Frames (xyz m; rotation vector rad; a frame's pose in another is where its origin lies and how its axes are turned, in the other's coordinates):
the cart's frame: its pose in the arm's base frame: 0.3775 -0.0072 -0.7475 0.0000 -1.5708 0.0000
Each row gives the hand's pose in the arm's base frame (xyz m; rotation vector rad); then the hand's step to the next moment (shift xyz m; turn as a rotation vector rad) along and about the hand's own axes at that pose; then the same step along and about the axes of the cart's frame.
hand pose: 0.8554 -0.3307 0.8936 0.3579 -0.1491 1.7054
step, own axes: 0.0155 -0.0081 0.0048 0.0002 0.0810 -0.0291
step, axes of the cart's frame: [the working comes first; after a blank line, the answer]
step, axes of the arm's base frame: 0.0067 0.0145 0.0086 -0.0838 -0.0048 -0.0190

0.0086 0.0145 -0.0067 -0.0190 -0.0048 0.0838
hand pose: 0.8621 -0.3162 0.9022 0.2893 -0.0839 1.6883
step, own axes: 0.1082 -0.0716 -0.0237 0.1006 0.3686 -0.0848
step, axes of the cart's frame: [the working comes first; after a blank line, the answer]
step, axes of the arm's base frame: 0.0551 0.1197 -0.0051 -0.3858 0.0639 -0.0166

-0.0051 0.1197 -0.0551 -0.0166 0.0639 0.3858
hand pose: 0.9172 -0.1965 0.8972 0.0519 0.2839 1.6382
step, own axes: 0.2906 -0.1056 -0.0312 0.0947 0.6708 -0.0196
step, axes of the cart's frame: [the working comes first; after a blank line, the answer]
step, axes of the arm's base frame: 0.0700 0.2883 -0.0925 -0.6665 0.0497 0.1121

-0.0925 0.2883 -0.0700 0.1122 0.0497 0.6665
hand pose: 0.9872 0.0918 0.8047 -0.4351 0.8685 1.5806
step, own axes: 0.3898 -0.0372 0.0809 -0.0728 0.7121 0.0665
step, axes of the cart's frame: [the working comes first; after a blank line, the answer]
step, axes of the arm's base frame: -0.0306 0.3235 -0.2330 -0.6543 -0.0003 0.2979

-0.2330 0.3235 0.0306 0.2979 -0.0003 0.6543
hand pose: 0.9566 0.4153 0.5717 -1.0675 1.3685 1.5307
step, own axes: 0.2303 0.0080 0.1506 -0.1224 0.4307 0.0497
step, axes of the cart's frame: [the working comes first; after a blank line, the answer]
step, axes of the arm's base frame: -0.0927 0.1560 -0.2070 -0.3714 0.0069 0.2550

-0.2070 0.1560 0.0927 0.2550 0.0069 0.3714
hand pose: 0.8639 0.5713 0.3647 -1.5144 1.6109 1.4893
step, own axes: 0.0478 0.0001 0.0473 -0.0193 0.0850 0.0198
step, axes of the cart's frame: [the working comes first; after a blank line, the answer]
step, axes of the arm's base frame: -0.0287 0.0237 -0.0560 -0.0779 0.0084 0.0431

-0.0560 0.0237 0.0287 0.0431 0.0084 0.0779
